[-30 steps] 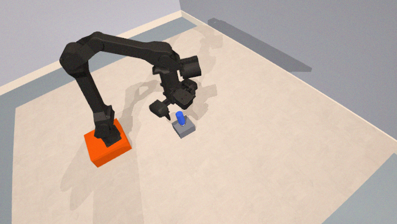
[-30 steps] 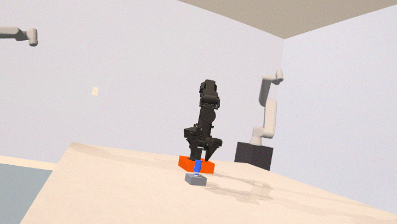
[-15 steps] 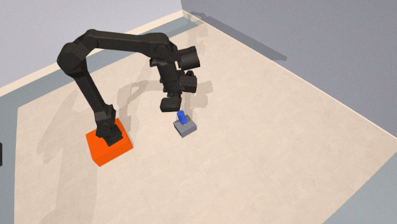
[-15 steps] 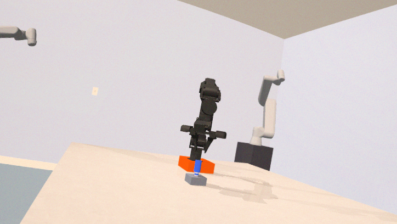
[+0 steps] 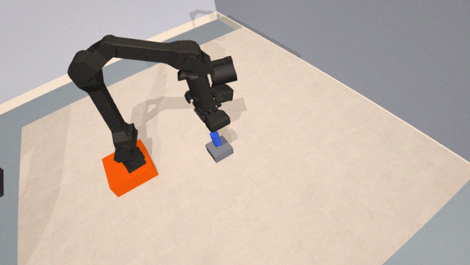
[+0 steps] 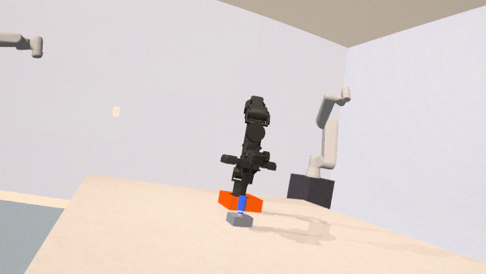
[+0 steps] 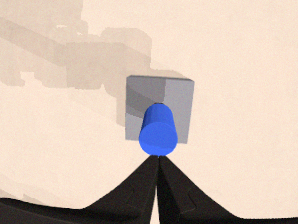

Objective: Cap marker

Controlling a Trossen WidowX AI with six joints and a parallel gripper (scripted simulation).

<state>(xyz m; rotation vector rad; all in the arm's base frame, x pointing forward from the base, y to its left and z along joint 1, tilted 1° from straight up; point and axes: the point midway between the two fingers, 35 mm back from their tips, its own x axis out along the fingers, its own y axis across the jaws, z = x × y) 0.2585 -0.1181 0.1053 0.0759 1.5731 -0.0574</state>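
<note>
Right now the blue marker cap is 5 cm below my gripper tip.
</note>
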